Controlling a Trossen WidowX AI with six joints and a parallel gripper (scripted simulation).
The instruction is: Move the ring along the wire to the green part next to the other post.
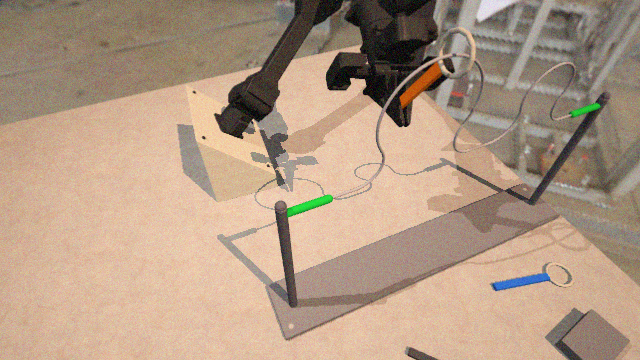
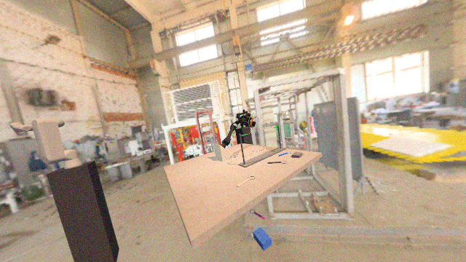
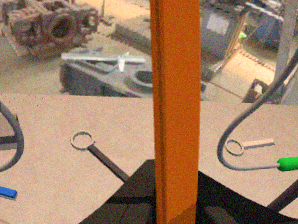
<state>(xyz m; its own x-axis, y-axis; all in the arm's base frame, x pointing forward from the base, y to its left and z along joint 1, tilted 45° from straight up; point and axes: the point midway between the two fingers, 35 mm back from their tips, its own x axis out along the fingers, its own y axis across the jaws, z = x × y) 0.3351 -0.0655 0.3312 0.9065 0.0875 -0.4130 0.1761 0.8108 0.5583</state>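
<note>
The orange-handled ring is 10 mm ahead of my gripper tip, 10 mm to the left of it and 80 mm above it. The rest, counted from my gripper tip: dark-handled ring 270 mm ahead, 10 mm to the left, 350 mm below; then blue-handled ring 200 mm ahead, 270 mm to the left, 350 mm below; then grey block 330 mm ahead, 240 mm to the left, 340 mm below.
</note>
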